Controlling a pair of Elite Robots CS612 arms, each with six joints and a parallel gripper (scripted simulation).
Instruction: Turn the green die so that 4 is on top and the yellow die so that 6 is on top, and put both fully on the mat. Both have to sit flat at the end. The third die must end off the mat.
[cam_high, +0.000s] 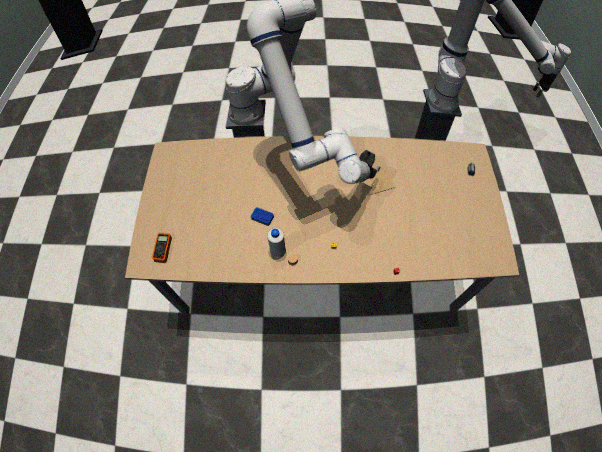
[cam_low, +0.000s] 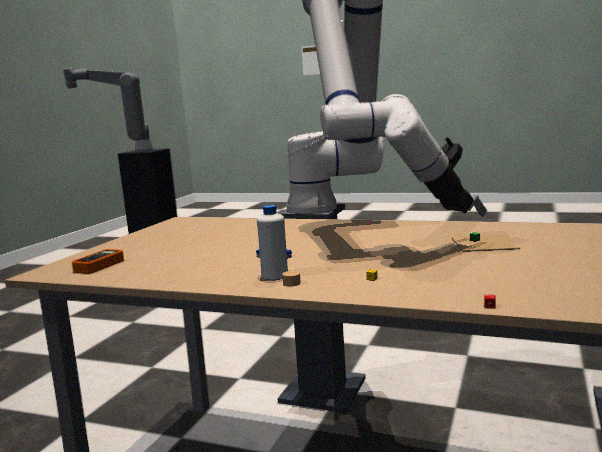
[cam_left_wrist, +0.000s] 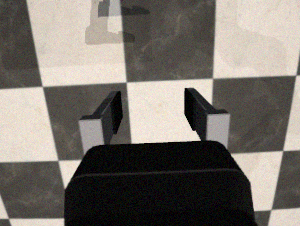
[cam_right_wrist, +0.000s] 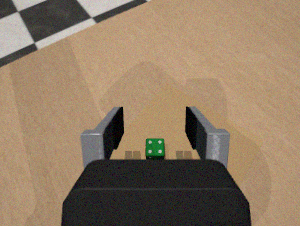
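Now: the yellow die 33 cm ahead of my right hand, 22 cm to the right of it and 8 cm below it. From my right hand the other things lie so: thin tan mat 9 cm below, 3 cm to the left, 1 cm ahead; then green die 8 cm below, 1 cm to the left, 1 cm behind; then red die 48 cm ahead, 8 cm below, 2 cm to the left.
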